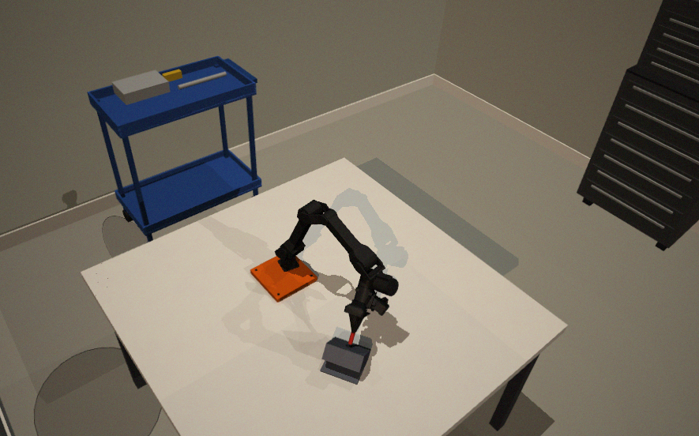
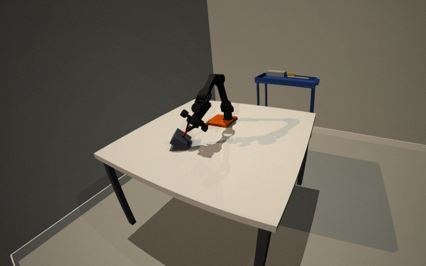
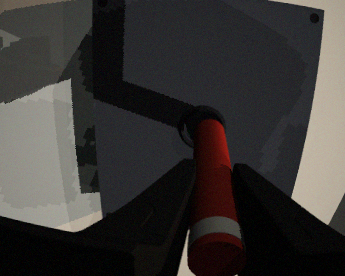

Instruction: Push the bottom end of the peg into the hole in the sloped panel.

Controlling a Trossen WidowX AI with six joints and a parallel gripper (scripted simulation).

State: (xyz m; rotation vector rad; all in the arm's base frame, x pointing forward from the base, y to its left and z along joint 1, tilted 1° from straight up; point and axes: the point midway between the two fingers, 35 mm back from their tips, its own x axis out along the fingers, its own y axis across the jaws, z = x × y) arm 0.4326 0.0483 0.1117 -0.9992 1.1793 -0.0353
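The dark grey sloped panel is 30 mm ahead of my gripper tip, 40 mm to the right of it and 60 mm below it.
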